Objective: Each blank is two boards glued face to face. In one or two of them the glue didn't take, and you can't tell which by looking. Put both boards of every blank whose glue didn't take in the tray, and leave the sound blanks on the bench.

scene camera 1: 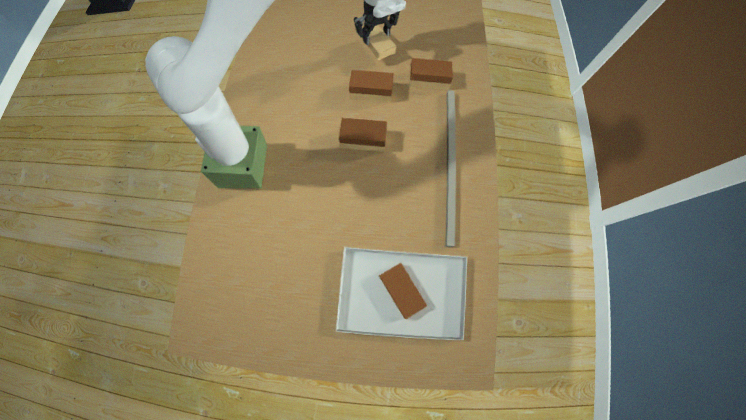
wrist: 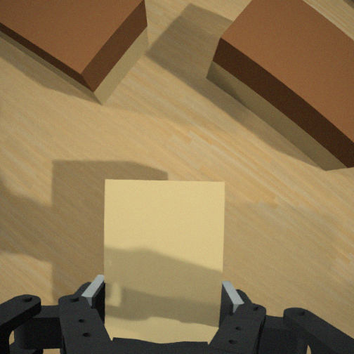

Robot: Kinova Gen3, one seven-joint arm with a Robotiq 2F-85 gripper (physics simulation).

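Pixels of known places: gripper, fingertip midpoint: (scene camera 1: 376, 40); arm's base, link origin: (scene camera 1: 230, 148).
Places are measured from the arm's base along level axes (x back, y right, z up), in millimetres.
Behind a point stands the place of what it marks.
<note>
My gripper (scene camera 1: 379, 38) @(z -64, x -328, y -429 mm) (wrist: 163, 294) is shut on a pale board (scene camera 1: 385, 49) @(z -48, x -358, y -376 mm) (wrist: 164, 215), its pads against the board's two long sides, low over the bench at the back. Three blanks, brown above and pale below, stand near it: one (scene camera 1: 371, 82) @(z -53, x -327, y -253 mm) (wrist: 300, 65), one at the back right (scene camera 1: 431, 70) @(z -53, x -495, y -315 mm) (wrist: 75, 30), and one nearer the middle (scene camera 1: 362, 132) @(z -53, x -317, y -91 mm). A brown board (scene camera 1: 403, 292) @(z -81, x -447, y 298 mm) lies turned at an angle inside the white tray (scene camera 1: 464, 297) @(z -87, x -597, y 302 mm). Whether the pale board touches the bench is hard to tell.
A long grey bar (scene camera 1: 451, 172) @(z -93, x -558, y -17 mm) lies on the bench's right side, between the back right blank and the tray. The arm stands on a green block (scene camera 1: 234, 180) @(z -51, x -4, y 65 mm) at the left. Two blanks are close in front of the held board in the wrist view.
</note>
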